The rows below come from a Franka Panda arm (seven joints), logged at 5 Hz.
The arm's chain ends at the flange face. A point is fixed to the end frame.
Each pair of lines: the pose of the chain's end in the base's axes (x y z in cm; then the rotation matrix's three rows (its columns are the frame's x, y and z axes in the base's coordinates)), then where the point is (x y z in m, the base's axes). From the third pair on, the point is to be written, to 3 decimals.
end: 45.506 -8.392 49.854; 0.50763 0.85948 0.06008; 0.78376 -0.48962 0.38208; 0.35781 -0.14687 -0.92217
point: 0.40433 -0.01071 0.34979
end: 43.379 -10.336 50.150; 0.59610 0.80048 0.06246; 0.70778 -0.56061 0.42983; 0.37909 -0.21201 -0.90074
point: 0.38493 -0.01668 0.35951
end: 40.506 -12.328 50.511; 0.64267 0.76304 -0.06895; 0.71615 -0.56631 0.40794; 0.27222 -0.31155 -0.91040
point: 0.336 -0.040 0.370
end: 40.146 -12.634 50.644; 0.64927 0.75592 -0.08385; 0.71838 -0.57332 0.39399; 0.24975 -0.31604 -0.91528
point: 0.330 -0.045 0.371
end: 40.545 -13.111 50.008; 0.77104 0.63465 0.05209; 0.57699 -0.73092 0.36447; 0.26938 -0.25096 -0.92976
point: 0.361 -0.042 0.358
